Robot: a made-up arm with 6 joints. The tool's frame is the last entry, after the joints.
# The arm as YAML. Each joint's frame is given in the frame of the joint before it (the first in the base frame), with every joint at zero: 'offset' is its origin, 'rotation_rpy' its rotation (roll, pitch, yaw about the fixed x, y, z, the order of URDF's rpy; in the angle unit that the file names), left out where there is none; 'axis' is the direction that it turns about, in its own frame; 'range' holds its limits. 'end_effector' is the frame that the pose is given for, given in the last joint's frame.
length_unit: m
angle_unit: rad
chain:
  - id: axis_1
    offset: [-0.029, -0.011, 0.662]
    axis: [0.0, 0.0, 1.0]
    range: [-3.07, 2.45]
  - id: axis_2
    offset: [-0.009, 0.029, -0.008]
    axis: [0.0, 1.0, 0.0]
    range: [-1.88, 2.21]
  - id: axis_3
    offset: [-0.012, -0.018, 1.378]
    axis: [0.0, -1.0, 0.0]
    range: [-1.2, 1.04]
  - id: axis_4
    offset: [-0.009, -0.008, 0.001]
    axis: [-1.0, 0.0, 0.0]
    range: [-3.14, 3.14]
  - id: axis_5
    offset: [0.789, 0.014, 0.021]
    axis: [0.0, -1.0, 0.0]
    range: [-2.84, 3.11]
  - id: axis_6
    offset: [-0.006, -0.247, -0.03]
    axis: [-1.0, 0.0, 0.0]
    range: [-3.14, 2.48]
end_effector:
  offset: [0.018, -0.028, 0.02]
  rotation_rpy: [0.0, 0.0, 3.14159]
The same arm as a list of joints. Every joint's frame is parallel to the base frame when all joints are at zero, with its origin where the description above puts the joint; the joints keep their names.
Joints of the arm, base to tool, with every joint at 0 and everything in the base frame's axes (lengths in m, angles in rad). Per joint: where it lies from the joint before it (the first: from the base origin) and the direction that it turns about. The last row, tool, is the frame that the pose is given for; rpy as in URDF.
axis_1: xyz -0.029 -0.011 0.662 axis +z
axis_2: xyz -0.009 0.029 -0.008 axis +y
axis_3: xyz -0.012 -0.018 1.378 axis -y
axis_4: xyz -0.009 -0.008 0.001 axis -x
axis_5: xyz 0.789 0.014 0.021 axis -y
axis_6: xyz -0.006 -0.247 -0.03 axis -x
tool: xyz 0.018 -0.028 0.02 rpy 0 0 3.1416
Joint limits (rad, base to tool): -3.07..2.45 -1.88..2.21 -1.2..1.04 -3.14..3.14 -2.84..3.11 -3.14..2.48

